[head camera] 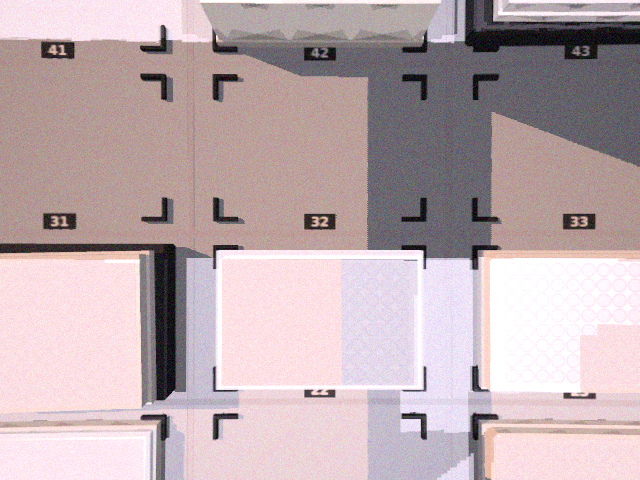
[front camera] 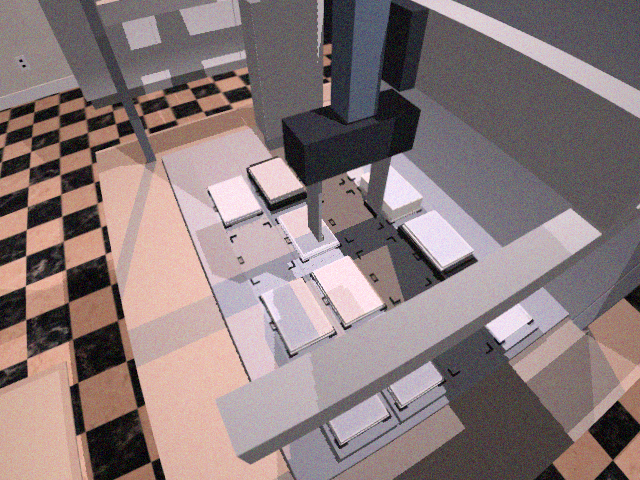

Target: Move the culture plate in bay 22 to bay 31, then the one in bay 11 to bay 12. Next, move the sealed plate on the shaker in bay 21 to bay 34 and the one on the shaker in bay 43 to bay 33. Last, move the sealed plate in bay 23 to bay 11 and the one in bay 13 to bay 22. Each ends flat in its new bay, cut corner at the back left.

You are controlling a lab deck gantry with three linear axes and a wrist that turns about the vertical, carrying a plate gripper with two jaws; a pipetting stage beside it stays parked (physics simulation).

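Frame: origin at the robot's base, x ahead, y left, z up, level; metres.
Seen in the pictures: gripper, fingertip midpoint: (front camera: 344, 221); robot's base, link origin: (front camera: 209, 191).
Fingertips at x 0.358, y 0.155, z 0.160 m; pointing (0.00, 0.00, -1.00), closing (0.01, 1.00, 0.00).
Offsets run from my fingertips to a thing's top centre. "*": to the spot under its first point.
My gripper (front camera: 348, 227) is open above the middle of the deck; its left jaw overlaps the culture plate {dx -0.130, dy -0.005, dz -0.146 m} (front camera: 298, 227) (head camera: 279, 320) in bay 22 in the front view. That plate lies flat. The other culture plate {dx -0.294, dy -0.112, dz -0.144 m} (front camera: 235, 200) (head camera: 77, 457) is in bay 11. Sealed plates sit on the black shakers in bay 21 {* dx -0.282, dy -0.006, dz -0.123 m} (front camera: 276, 178) (head camera: 67, 330) and bay 43 {* dx +0.038, dy +0.207, dz -0.123 m} (front camera: 438, 238) (head camera: 573, 9), and in bay 23 {* dx +0.039, dy -0.008, dz -0.146 m} (front camera: 347, 289) (head camera: 537, 320) and bay 13 {* dx +0.042, dy -0.114, dz -0.146 m} (front camera: 297, 315) (head camera: 568, 459). Bay 31 {* dx -0.276, dy +0.108, dz -0.160 m} (head camera: 87, 139), bay 33 {* dx +0.011, dy +0.082, dz -0.160 m} (head camera: 542, 180) and bay 12 {* dx -0.149, dy -0.088, dz -0.160 m} (head camera: 289, 449) show no plate. Cut corners are unclear.
A tall pale block {dx -0.130, dy +0.209, dz -0.118 m} (front camera: 405, 206) (head camera: 320, 23) stands in bay 42. Several raised stands at the near right carry plates {dx +0.198, dy -0.112, dz -0.131 m} (front camera: 360, 418) {dx +0.198, dy -0.005, dz -0.131 m} (front camera: 416, 384) {dx +0.198, dy +0.209, dz -0.138 m} (front camera: 509, 322). A thick grey beam (front camera: 403, 335) crosses the front view and hides part of the deck. A grey wall (front camera: 491, 134) stands at the right.
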